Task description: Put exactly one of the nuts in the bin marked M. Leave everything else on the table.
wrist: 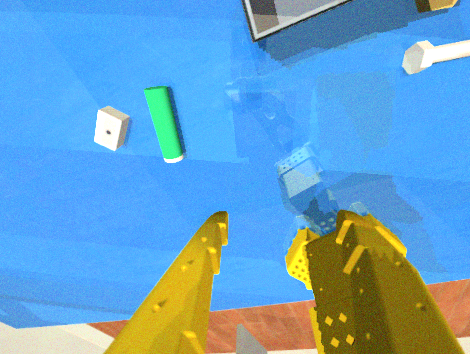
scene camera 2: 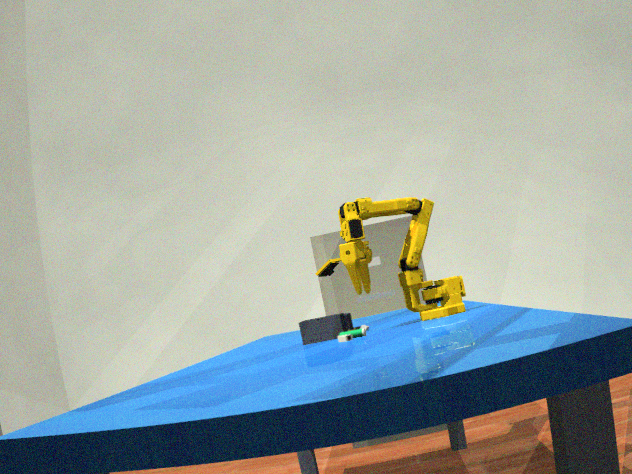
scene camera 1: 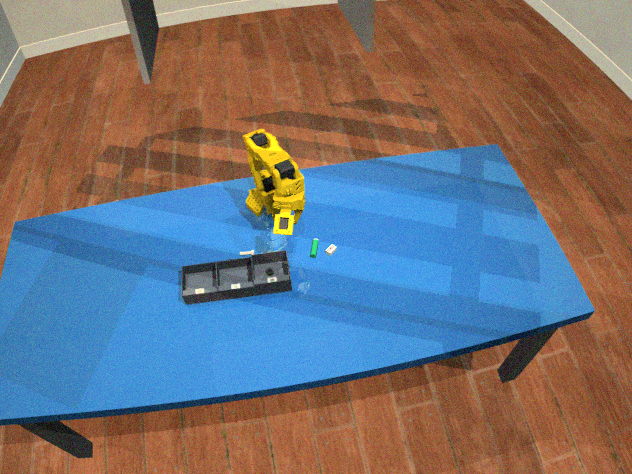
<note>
In view: a green cylinder [wrist: 158,98], a black three-compartment bin [scene camera 1: 244,277] and a white block [wrist: 111,126].
The black three-compartment bin is seen too in scene camera 2 [scene camera 2: 326,328].
</note>
